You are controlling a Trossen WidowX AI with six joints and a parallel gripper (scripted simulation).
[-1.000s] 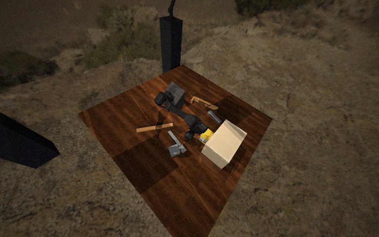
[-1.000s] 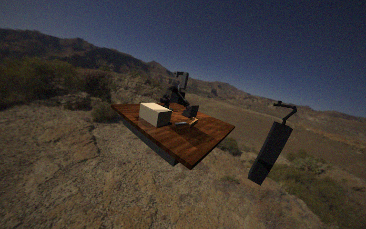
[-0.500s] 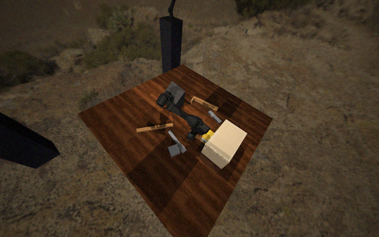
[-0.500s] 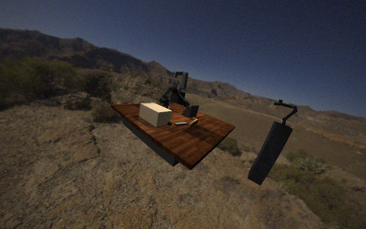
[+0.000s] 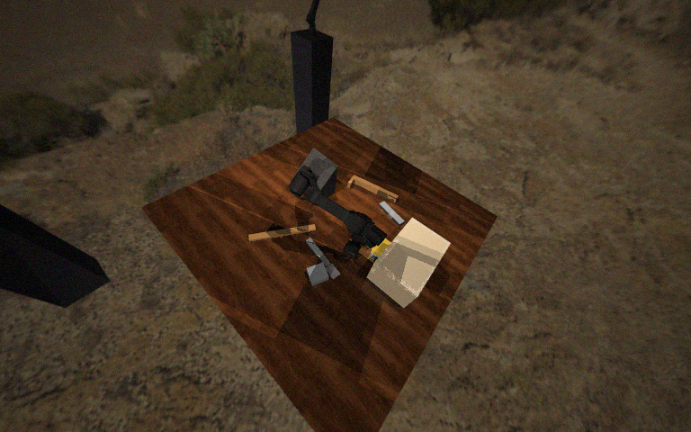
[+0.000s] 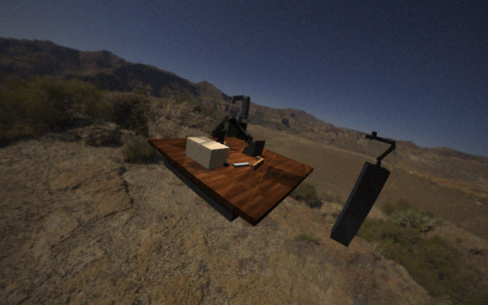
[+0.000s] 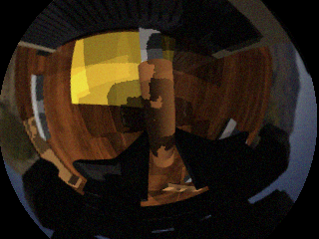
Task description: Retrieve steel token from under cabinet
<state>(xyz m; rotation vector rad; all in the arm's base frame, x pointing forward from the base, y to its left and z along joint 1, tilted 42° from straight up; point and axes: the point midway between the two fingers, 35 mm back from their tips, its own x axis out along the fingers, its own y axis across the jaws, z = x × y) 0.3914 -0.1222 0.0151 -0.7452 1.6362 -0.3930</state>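
Right now my gripper tip is 5 cm past the grey scraper and 15 cm to the left of it. Also, from my gripper tip: steel token: 22 cm ahead, 10 cm to the left, 1 cm below; then grey block: 3 cm behind, 22 cm to the right, 1 cm above; then grey bar: 1 cm ahead, 29 cm to the left.
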